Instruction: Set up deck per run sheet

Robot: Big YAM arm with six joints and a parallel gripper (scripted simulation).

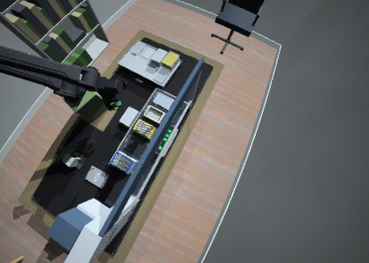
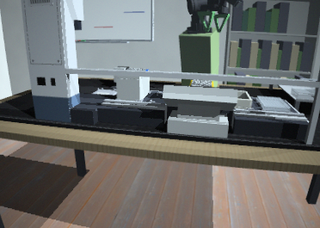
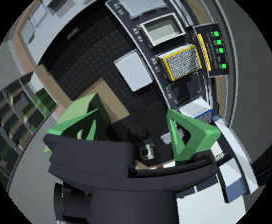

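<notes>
The sealed block lies 270 mm below my hand. Round my hand: reservoir 240 mm below, 180 mm ahead, 70 mm to the left; blue tip rack 300 mm to the right, 180 mm below, 120 mm ahead; yellow tip rack 200 mm below, 150 mm ahead, 50 mm to the right.
</notes>
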